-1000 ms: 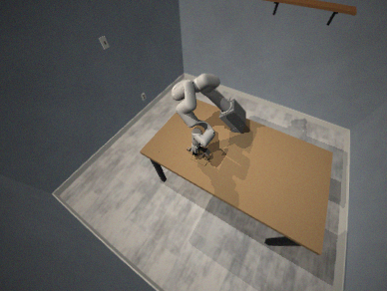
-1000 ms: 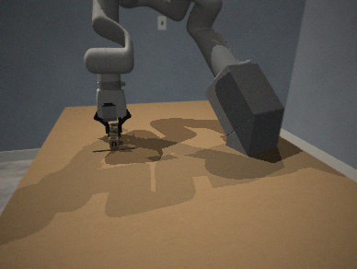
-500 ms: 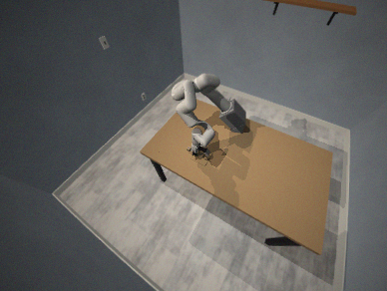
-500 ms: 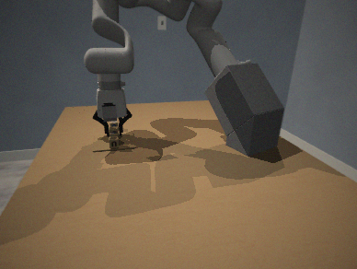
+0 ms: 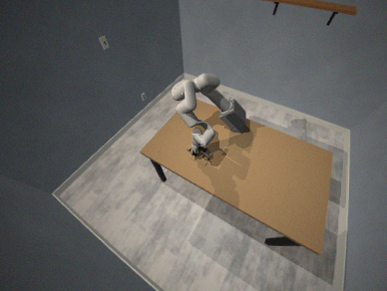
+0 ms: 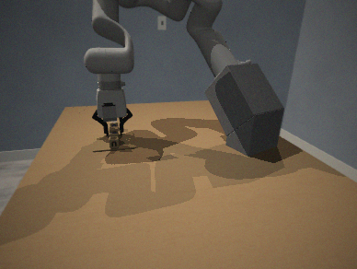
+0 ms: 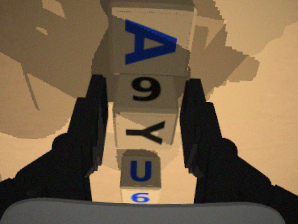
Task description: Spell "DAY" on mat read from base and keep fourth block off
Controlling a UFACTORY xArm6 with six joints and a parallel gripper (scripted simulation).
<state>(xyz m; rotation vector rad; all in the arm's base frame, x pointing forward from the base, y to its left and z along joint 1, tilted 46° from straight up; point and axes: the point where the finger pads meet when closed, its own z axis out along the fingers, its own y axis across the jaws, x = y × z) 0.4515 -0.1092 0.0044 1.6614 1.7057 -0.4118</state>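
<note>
My hand is 5 cm to the right of the thin tan mat and 2 cm above it.
</note>
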